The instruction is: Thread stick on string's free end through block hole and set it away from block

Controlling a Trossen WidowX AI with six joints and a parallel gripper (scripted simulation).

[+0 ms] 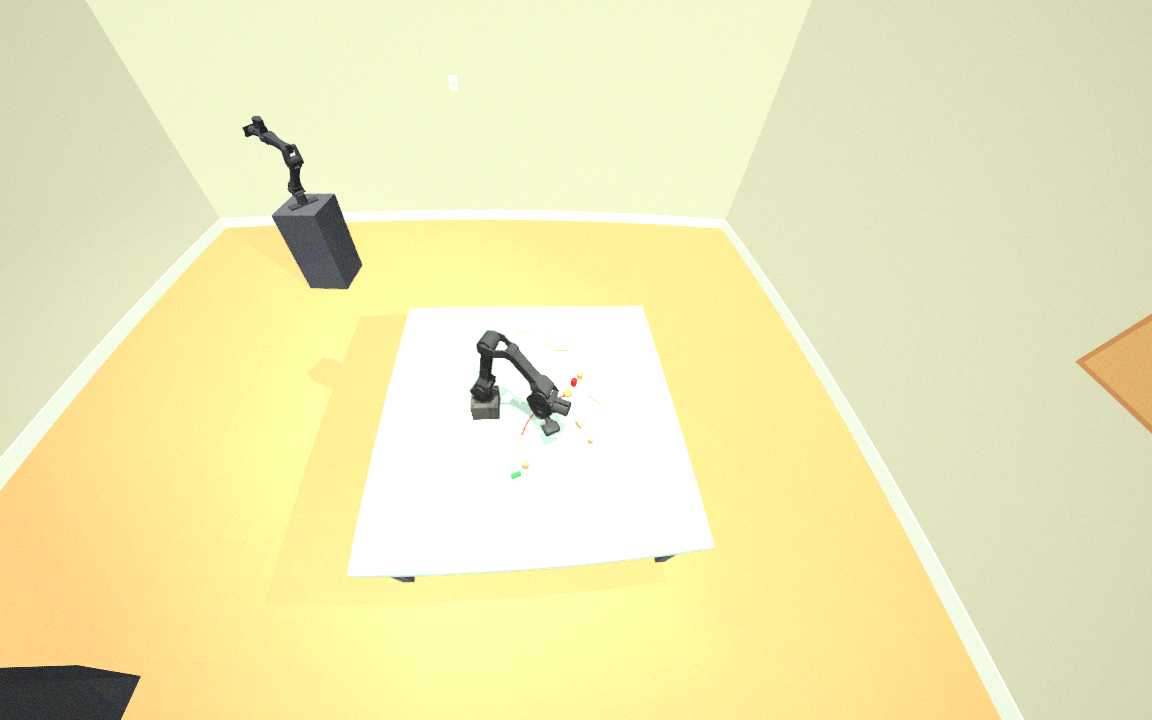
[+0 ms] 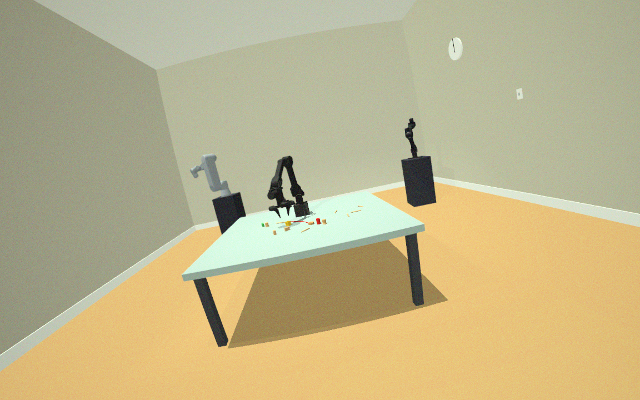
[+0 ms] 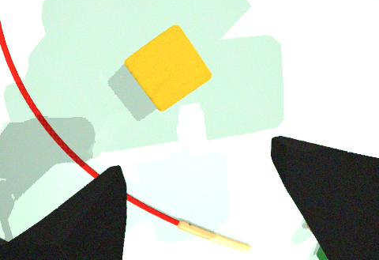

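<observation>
The yellow cube lies 5 cm below my gripper tip, 3 cm ahead of it and 2 cm to the left of it. Round my gripper tip: green piece: 20 cm to the right, 9 cm behind, 5 cm below; thin wooden stick: 9 cm behind, 6 cm below, 5 cm to the right; round wooden button: 19 cm to the left, 11 cm ahead, 5 cm below.
</observation>
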